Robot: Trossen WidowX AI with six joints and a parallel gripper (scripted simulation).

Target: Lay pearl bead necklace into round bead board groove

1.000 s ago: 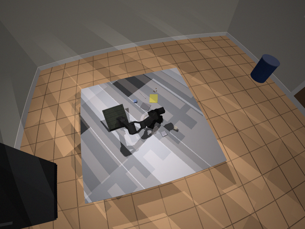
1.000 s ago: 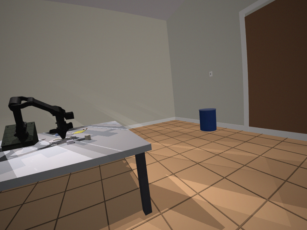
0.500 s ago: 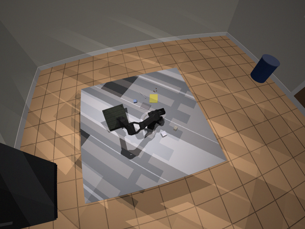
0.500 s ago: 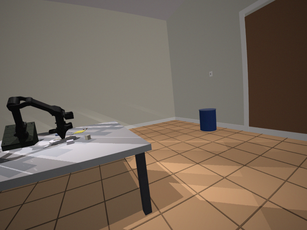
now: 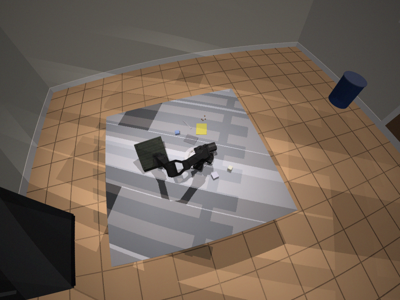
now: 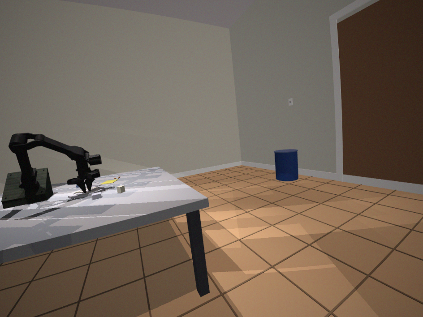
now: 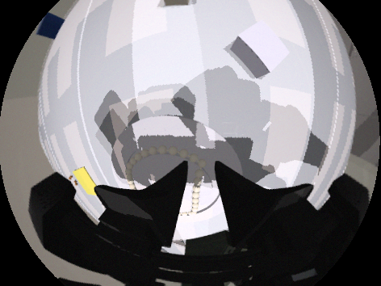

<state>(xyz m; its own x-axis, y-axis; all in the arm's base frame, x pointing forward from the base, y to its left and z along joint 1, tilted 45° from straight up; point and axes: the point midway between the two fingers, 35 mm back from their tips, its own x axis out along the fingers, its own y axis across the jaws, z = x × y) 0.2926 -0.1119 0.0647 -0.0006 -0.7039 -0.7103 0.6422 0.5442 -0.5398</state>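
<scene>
Now: the round bead board 6 cm to the left of my gripper tip, 1 cm below it and 1 cm behind it. The rest, counted from my gripper tip: grey card 24 cm to the left, 2 cm below; beige cube 18 cm ahead, 12 cm to the right; white block 13 cm to the right, 6 cm ahead.
</scene>
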